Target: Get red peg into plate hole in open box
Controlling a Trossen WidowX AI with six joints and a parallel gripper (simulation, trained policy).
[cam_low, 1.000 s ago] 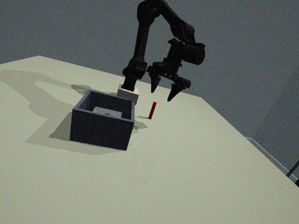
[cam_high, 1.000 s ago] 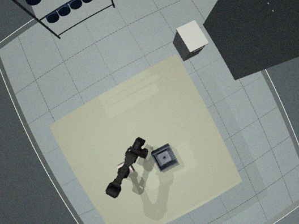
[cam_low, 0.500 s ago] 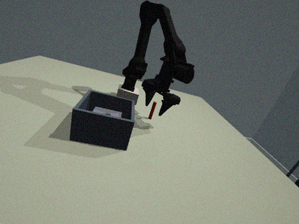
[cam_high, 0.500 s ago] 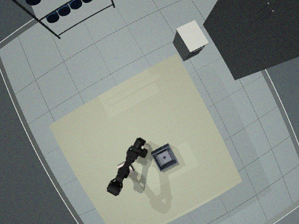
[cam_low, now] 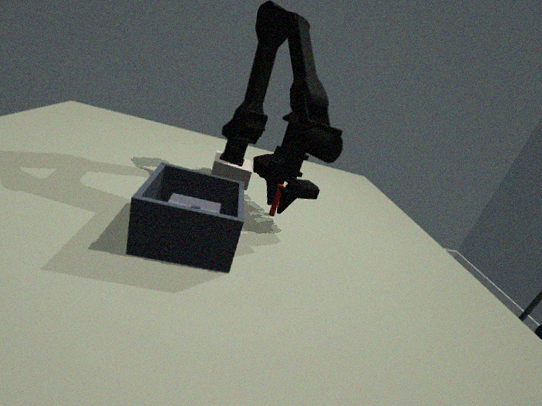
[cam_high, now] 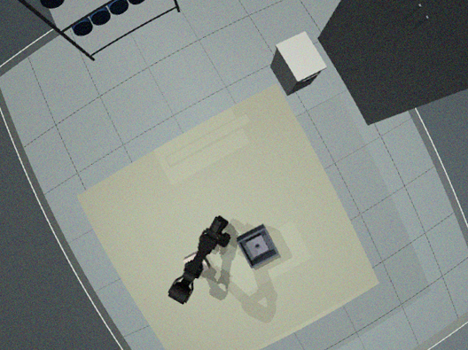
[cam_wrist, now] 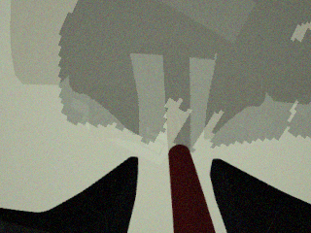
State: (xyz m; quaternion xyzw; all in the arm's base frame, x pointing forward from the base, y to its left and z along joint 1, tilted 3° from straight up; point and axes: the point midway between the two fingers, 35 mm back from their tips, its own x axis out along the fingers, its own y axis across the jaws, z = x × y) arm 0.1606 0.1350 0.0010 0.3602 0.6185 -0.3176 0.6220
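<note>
The grey plate lies 180 mm ahead of my gripper tip, 160 mm to the right of it and 30 mm above it. From my gripper tip the other things lie so: red peg 20 mm above; then dark box 180 mm ahead, 160 mm to the right, 10 mm above.
</note>
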